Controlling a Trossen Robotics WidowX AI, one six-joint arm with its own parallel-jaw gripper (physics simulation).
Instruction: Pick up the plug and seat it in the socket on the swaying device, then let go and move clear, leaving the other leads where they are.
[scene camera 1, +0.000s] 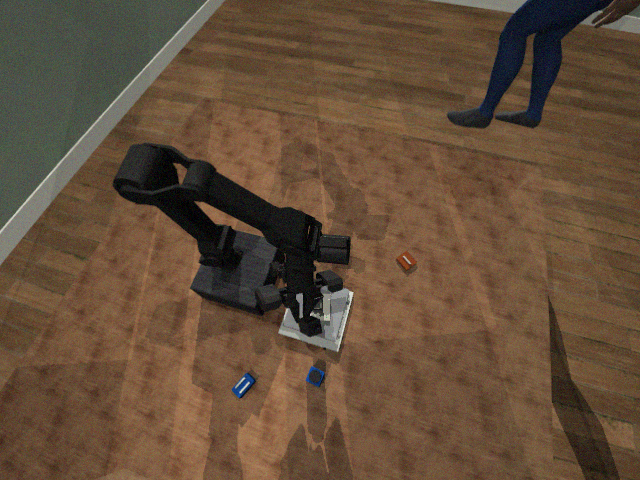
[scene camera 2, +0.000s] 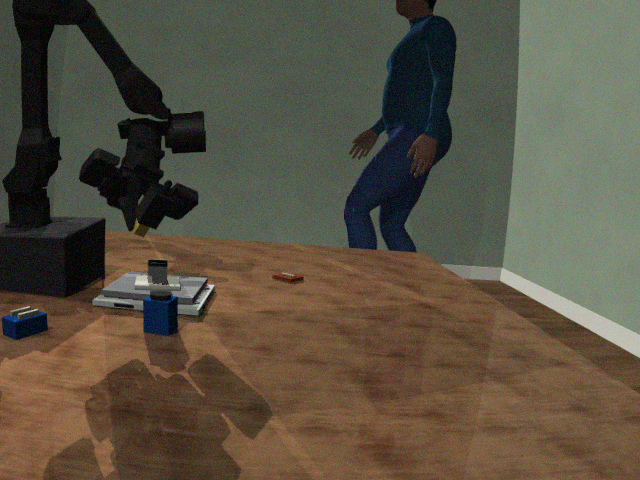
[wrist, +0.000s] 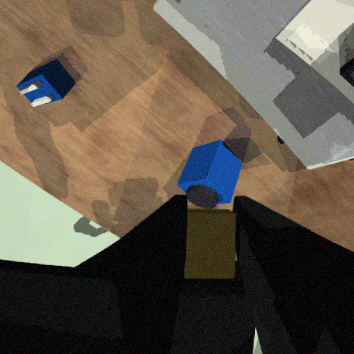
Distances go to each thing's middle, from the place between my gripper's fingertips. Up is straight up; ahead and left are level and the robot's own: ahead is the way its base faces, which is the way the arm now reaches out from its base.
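My hand: 20 mm short of the device (scene camera 2: 138, 285), 60 mm to the right of it, 70 mm above it. Plug (scene camera 2: 157, 201): 20 mm ahead of my hand, 10 mm to the right of it, 40 mm above it. Going by their middles, plug nearest to my hand of the things named here.
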